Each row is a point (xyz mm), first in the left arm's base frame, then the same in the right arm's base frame.
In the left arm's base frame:
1: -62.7 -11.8 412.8
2: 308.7 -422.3 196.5
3: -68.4 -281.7 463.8
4: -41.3 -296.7 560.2
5: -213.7 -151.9 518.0
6: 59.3 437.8 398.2
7: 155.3 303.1 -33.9
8: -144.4 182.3 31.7
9: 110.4 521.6 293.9
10: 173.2 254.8 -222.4
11: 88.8 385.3 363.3
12: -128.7 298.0 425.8
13: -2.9 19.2 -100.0
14: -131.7 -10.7 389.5
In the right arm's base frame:
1: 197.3 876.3 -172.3
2: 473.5 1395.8 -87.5
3: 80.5 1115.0 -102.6
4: 25.7 1148.1 -181.1
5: -14.8 936.7 -102.7
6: 415.1 536.6 -405.6
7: 743.9 668.3 -107.9
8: 468.9 639.0 71.6
9: 545.8 479.1 -394.6
10: 874.8 705.2 32.4
11: 443.9 594.1 -378.9
12: 233.9 573.7 -259.2
13: 607.0 839.2 141.2
14: 169.4 841.3 -114.9

